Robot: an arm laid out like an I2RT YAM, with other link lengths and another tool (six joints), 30 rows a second.
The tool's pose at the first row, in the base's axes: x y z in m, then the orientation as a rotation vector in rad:
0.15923, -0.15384, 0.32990, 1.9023, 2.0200, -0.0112
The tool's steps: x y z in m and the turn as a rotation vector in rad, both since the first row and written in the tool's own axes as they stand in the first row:
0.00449, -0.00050, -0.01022, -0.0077, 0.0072, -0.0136
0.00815, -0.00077, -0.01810, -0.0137, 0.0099, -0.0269
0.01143, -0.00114, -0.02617, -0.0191, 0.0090, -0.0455
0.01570, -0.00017, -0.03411, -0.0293, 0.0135, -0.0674
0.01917, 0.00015, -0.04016, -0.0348, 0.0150, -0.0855
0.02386, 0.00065, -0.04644, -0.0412, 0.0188, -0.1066
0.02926, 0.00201, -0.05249, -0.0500, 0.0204, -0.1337
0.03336, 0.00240, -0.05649, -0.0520, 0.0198, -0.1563
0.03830, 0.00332, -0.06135, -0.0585, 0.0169, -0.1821
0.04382, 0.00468, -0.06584, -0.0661, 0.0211, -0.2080
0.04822, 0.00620, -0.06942, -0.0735, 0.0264, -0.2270
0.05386, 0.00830, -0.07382, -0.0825, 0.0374, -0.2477
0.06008, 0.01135, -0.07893, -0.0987, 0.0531, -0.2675
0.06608, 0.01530, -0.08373, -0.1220, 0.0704, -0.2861
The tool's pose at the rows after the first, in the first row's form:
0.15602, -0.14699, 0.33812, 1.8866, 2.0348, -0.0001
0.15366, -0.14150, 0.34444, 1.8704, 2.0468, 0.0051
0.15115, -0.13635, 0.35101, 1.8478, 2.0616, 0.0049
0.14995, -0.13015, 0.35752, 1.8207, 2.0809, 0.0139
0.14863, -0.12525, 0.36231, 1.7992, 2.0963, 0.0162
0.14739, -0.11911, 0.36705, 1.7746, 2.1154, 0.0208
0.14702, -0.11226, 0.37158, 1.7414, 2.1371, 0.0242
0.14628, -0.10727, 0.37432, 1.7160, 2.1558, 0.0198
0.14580, -0.10120, 0.37776, 1.6836, 2.1736, 0.0170
0.14583, -0.09463, 0.38081, 1.6525, 2.1954, 0.0219
0.14628, -0.08935, 0.38334, 1.6292, 2.2118, 0.0295
0.14704, -0.08262, 0.38645, 1.6046, 2.2325, 0.0436
0.14853, -0.07506, 0.39029, 1.5780, 2.2521, 0.0695
0.15097, -0.06771, 0.39412, 1.5486, 2.2681, 0.1043

